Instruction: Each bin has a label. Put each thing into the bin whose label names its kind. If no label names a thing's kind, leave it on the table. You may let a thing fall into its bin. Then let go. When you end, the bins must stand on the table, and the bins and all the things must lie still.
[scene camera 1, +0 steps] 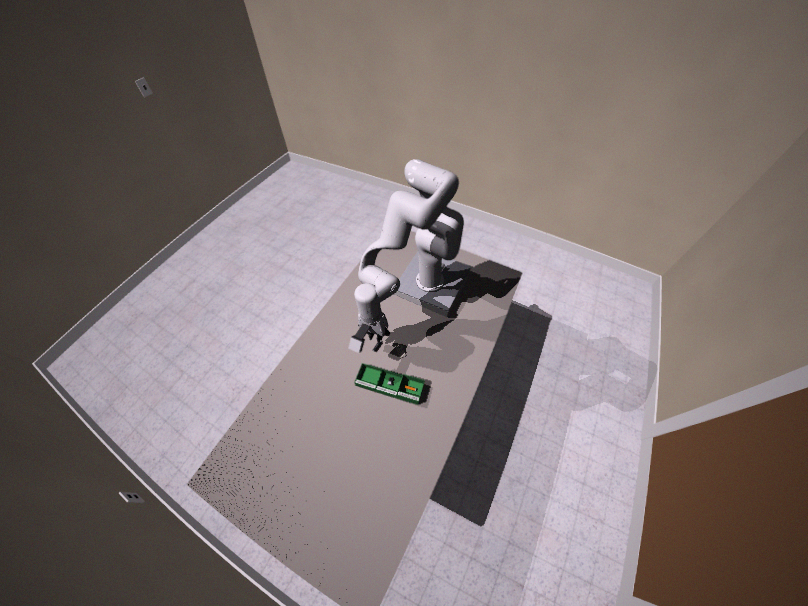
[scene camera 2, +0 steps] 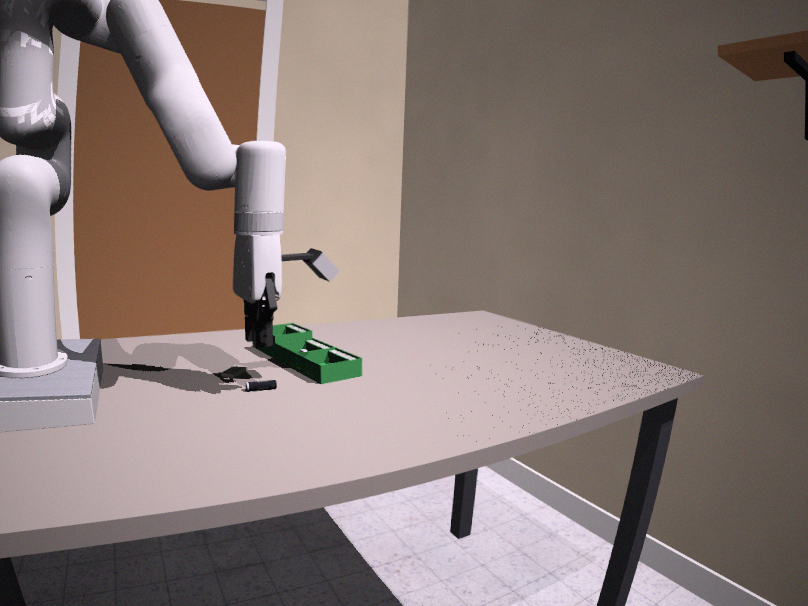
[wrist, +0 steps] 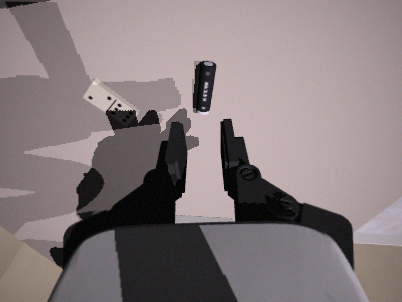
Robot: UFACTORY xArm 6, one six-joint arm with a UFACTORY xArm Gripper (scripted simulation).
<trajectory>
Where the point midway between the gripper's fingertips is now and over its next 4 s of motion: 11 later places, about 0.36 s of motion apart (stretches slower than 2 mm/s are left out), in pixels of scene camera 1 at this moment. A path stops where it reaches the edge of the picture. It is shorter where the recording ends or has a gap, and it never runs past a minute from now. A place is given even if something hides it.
My gripper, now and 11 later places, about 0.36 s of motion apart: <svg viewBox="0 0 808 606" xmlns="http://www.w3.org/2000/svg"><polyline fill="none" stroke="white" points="376,338 376,340 377,344 377,345 377,345 376,343 376,340 376,339 377,340 384,348 393,360 400,369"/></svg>
</trajectory>
